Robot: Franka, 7 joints.
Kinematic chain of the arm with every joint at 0, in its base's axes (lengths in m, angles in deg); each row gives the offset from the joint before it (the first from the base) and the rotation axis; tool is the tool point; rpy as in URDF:
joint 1: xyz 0 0 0.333 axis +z
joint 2: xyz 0 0 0 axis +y
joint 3: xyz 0 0 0.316 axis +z
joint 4: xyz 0.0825 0 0 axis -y
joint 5: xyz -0.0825 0 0.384 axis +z
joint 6: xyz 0 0 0 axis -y
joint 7: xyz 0.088 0 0 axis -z
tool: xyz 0 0 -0.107 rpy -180 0 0
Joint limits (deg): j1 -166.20..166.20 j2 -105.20..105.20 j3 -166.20..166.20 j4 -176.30..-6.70 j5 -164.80..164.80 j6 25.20..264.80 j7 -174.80..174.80
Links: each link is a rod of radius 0.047 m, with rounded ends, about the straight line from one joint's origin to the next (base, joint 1, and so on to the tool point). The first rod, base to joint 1, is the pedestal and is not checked.
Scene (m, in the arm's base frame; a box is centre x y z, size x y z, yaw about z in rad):
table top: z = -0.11
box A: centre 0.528 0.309 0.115 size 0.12 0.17 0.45 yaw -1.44
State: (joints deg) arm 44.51 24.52 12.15 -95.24 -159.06 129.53 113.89
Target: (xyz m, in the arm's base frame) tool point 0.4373 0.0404 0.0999
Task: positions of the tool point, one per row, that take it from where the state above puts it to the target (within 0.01 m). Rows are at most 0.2 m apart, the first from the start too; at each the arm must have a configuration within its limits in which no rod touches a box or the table.
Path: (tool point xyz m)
1: 0.5096 0.4041 0.4414
2: 0.5409 0.2177 0.4527
3: 0.5104 0.0489 0.4541
4: 0.5131 0.0543 0.3266
5: 0.4876 0.0515 0.2067
6: 0.4373 0.0404 0.0999

